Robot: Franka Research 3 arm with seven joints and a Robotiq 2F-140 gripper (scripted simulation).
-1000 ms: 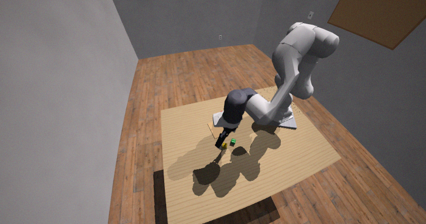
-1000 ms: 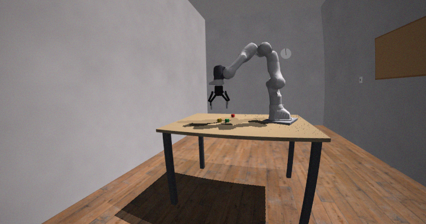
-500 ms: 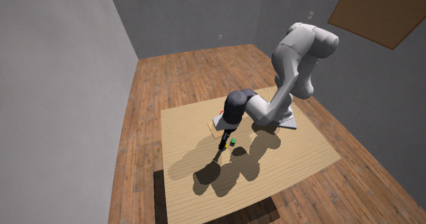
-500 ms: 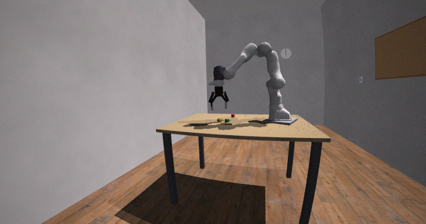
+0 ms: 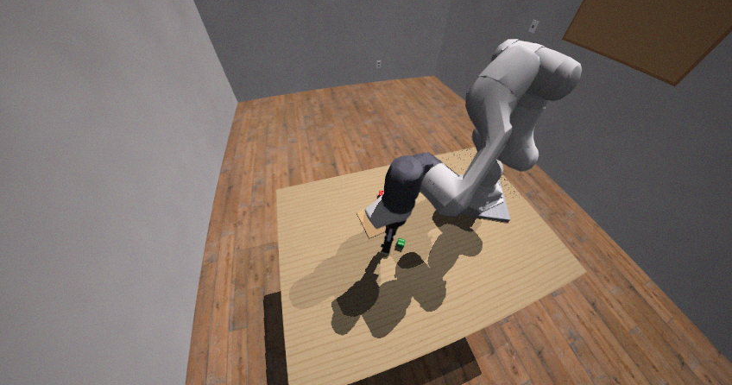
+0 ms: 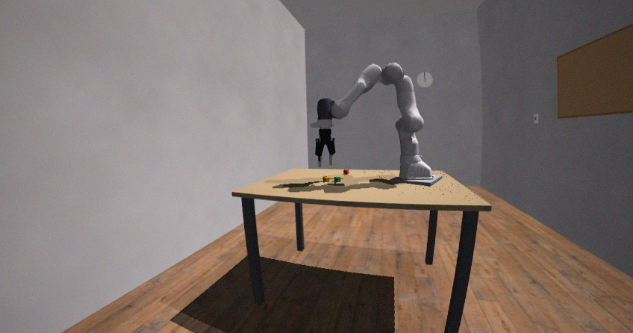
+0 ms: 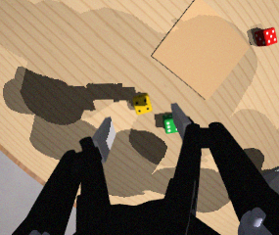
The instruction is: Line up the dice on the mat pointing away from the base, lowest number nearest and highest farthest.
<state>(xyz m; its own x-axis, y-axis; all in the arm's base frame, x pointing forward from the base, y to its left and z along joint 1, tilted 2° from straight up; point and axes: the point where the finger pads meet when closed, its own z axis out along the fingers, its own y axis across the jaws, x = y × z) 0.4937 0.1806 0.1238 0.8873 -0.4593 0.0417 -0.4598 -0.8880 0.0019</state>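
Right now my hand is 11 cm above the yellow die. The rest, counted from my hand: green die 11 cm below, 7 cm behind, 2 cm to the right; red die 27 cm to the right, 11 cm below, 5 cm behind; tan mat 15 cm to the right, 12 cm below.
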